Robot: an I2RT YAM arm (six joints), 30 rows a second.
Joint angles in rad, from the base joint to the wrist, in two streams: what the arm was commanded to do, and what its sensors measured. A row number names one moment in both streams.
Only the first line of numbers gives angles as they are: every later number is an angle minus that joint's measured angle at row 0.
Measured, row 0:
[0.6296, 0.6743, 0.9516, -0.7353, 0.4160, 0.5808]
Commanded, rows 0 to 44:
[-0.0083, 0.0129, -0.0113, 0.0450, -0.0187, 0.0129]
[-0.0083, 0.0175, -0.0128, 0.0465, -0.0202, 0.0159]
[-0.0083, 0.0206, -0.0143, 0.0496, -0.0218, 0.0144]
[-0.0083, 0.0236, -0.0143, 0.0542, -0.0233, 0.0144]
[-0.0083, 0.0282, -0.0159, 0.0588, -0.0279, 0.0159]
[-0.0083, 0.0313, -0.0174, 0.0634, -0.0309, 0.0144]
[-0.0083, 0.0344, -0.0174, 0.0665, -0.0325, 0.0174]
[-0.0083, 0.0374, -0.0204, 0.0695, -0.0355, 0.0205]
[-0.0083, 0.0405, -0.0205, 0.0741, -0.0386, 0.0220]
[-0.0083, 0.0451, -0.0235, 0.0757, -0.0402, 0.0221]
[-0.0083, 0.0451, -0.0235, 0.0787, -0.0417, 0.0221]
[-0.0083, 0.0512, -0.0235, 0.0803, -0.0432, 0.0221]
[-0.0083, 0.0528, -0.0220, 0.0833, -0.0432, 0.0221]
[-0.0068, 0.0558, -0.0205, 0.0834, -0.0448, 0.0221]
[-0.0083, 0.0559, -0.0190, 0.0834, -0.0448, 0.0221]
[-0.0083, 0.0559, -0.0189, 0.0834, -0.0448, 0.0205]
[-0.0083, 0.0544, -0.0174, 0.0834, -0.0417, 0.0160]
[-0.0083, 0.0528, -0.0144, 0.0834, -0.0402, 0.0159]
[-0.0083, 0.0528, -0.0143, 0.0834, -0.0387, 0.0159]
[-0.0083, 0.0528, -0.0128, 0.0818, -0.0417, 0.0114]
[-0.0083, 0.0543, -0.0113, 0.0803, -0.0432, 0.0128]
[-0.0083, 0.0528, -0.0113, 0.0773, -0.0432, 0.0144]
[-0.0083, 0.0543, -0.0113, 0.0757, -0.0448, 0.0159]
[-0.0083, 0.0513, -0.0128, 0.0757, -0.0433, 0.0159]
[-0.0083, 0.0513, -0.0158, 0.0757, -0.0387, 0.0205]
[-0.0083, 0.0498, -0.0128, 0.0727, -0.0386, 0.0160]
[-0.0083, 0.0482, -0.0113, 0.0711, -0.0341, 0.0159]
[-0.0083, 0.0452, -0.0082, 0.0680, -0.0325, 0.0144]
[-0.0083, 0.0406, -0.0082, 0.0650, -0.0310, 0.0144]
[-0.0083, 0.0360, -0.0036, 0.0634, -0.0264, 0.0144]
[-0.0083, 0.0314, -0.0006, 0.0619, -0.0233, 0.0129]
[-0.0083, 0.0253, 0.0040, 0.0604, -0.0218, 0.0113]
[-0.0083, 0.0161, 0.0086, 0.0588, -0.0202, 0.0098]
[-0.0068, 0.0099, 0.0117, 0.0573, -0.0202, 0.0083]
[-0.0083, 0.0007, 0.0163, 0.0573, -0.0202, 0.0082]
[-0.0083, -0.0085, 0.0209, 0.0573, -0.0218, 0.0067]
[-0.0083, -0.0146, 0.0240, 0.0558, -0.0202, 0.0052]
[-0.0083, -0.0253, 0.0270, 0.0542, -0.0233, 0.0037]
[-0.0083, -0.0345, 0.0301, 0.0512, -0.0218, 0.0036]
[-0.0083, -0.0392, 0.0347, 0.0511, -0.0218, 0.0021]
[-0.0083, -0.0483, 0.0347, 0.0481, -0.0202, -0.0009]
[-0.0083, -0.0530, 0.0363, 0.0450, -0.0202, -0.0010]
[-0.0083, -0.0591, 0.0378, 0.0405, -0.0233, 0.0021]
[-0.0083, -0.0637, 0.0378, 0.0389, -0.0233, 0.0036]
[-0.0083, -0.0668, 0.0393, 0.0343, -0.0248, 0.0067]
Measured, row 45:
[0.0000, -0.0462, -0.0179, 0.0343, -0.0343, 0.0137]
